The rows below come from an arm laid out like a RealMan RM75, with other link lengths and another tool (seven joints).
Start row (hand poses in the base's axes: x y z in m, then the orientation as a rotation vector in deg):
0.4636 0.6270 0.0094 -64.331 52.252 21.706
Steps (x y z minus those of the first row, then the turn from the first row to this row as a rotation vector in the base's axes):
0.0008 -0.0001 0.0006 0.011 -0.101 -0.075
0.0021 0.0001 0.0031 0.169 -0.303 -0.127
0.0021 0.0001 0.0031 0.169 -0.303 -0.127
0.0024 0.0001 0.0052 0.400 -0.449 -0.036
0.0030 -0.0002 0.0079 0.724 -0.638 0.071
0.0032 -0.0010 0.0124 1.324 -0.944 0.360
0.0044 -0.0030 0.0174 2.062 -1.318 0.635
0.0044 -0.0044 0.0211 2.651 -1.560 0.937
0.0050 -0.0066 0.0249 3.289 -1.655 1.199
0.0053 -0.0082 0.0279 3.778 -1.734 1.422
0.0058 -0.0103 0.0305 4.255 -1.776 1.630
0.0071 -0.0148 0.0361 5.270 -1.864 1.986
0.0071 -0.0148 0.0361 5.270 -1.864 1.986
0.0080 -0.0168 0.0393 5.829 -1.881 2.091
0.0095 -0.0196 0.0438 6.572 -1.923 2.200
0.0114 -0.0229 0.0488 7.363 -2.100 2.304
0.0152 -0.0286 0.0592 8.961 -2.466 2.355
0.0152 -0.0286 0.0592 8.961 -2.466 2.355
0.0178 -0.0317 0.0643 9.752 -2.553 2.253
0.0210 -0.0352 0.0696 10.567 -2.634 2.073
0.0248 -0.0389 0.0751 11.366 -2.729 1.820
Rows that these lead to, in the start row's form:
0.4644 0.6269 0.0100 -64.294 52.200 21.589
0.4657 0.6271 0.0125 -64.144 52.006 21.494
0.4657 0.6271 0.0125 -64.144 52.006 21.494
0.4660 0.6271 0.0146 -63.992 51.766 21.579
0.4666 0.6268 0.0173 -63.767 51.453 21.690
0.4668 0.6260 0.0218 -63.390 50.864 21.995
0.4680 0.6240 0.0268 -62.885 50.185 22.304
0.4680 0.6226 0.0305 -62.516 49.648 22.650
0.4686 0.6204 0.0343 -62.068 49.247 23.069
0.4689 0.6188 0.0373 -61.735 48.922 23.404
0.4694 0.6167 0.0399 -61.402 48.641 23.742
0.4707 0.6122 0.0455 -60.650 48.088 24.390
0.4707 0.6122 0.0455 -60.650 48.088 24.390
0.4716 0.6102 0.0487 -60.189 47.858 24.691
0.4731 0.6074 0.0532 -59.563 47.553 25.052
0.4750 0.6041 0.0582 -58.903 47.118 25.348
0.4788 0.5984 0.0686 -57.496 46.316 25.807
0.4788 0.5984 0.0686 -57.496 46.316 25.807
0.4814 0.5953 0.0737 -56.730 46.067 25.985
0.4846 0.5918 0.0790 -55.904 45.857 26.113
0.4884 0.5881 0.0845 -55.061 45.676 26.166

